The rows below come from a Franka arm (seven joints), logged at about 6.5 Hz.
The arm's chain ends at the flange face. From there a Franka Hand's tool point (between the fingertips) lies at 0.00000 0.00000 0.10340 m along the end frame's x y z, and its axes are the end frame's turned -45 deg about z.
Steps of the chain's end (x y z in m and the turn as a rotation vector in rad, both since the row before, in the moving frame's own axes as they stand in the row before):
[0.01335 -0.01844 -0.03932 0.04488 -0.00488 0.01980]
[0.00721 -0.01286 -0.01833 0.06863 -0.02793 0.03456]
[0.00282 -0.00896 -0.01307 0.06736 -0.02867 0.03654]
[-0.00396 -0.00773 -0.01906 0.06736 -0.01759 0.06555]
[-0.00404 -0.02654 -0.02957 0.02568 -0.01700 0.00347]
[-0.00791 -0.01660 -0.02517 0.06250 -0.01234 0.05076]
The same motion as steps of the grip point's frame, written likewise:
[0.02544 -0.00721 -0.03943 0.03519 0.02828 0.01980]
[0.01729 -0.01100 -0.01861 0.06828 0.02878 0.03456]
[0.01128 -0.01130 -0.01335 0.06790 0.02736 0.03654]
[0.00650 -0.01435 -0.01931 0.06007 0.03519 0.06555]
[0.01655 -0.02474 -0.02962 0.03018 0.00614 0.00347]
[0.00995 -0.02270 -0.02538 0.05292 0.03547 0.05076]

